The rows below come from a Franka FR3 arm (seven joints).
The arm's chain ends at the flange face. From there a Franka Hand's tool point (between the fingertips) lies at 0.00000 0.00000 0.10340 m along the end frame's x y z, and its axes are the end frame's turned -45 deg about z.
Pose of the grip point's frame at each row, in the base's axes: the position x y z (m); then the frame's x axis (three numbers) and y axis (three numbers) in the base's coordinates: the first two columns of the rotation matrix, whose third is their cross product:
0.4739 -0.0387 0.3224 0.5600 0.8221 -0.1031 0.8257 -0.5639 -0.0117
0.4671 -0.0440 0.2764 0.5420 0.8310 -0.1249 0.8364 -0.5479 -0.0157
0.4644 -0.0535 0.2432 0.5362 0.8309 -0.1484 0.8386 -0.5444 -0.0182
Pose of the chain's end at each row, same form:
0.4809 -0.0306 0.4252 0.9798 0.1826 -0.0812 0.1879 -0.9800 0.0646
0.4755 -0.0341 0.3790 0.9747 0.2002 -0.0994 0.2082 -0.9750 0.0772
0.4743 -0.0416 0.3454 0.9721 0.2026 -0.1178 0.2138 -0.9725 0.0921

